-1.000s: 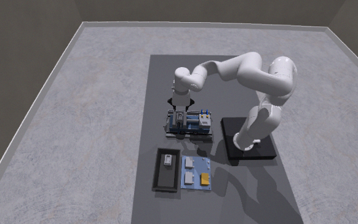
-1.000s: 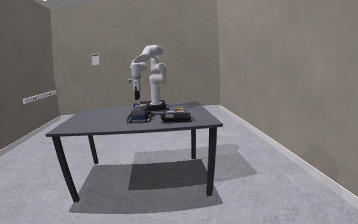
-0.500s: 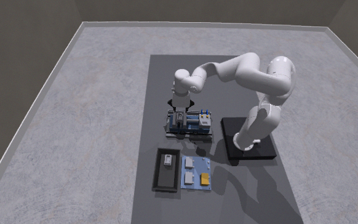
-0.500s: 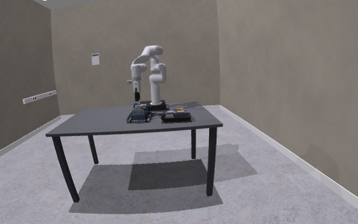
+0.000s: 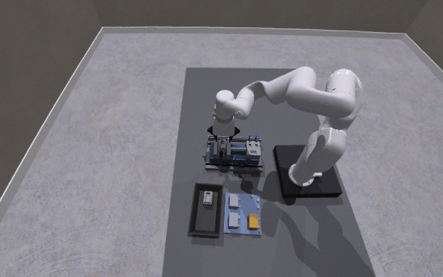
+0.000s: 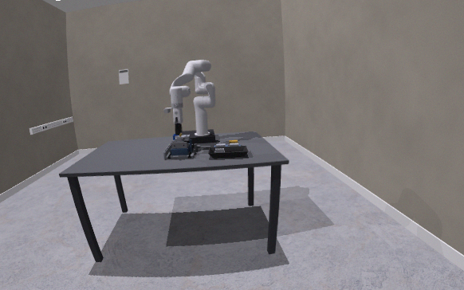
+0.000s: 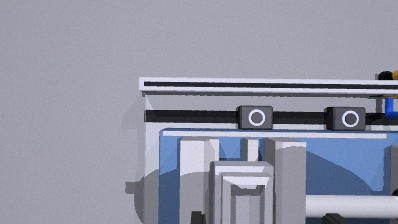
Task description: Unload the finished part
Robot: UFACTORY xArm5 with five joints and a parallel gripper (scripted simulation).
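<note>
Now: hand 12 cm above the blue vise, 6 cm past it and 1 cm to the right of it. From my hand the other things lie so: blue plate 32 cm to the left, 16 cm below, 9 cm behind; brass block 37 cm to the left, 14 cm below, 13 cm behind; grey control box 16 cm behind, 8 cm below, 1 cm to the left.
</note>
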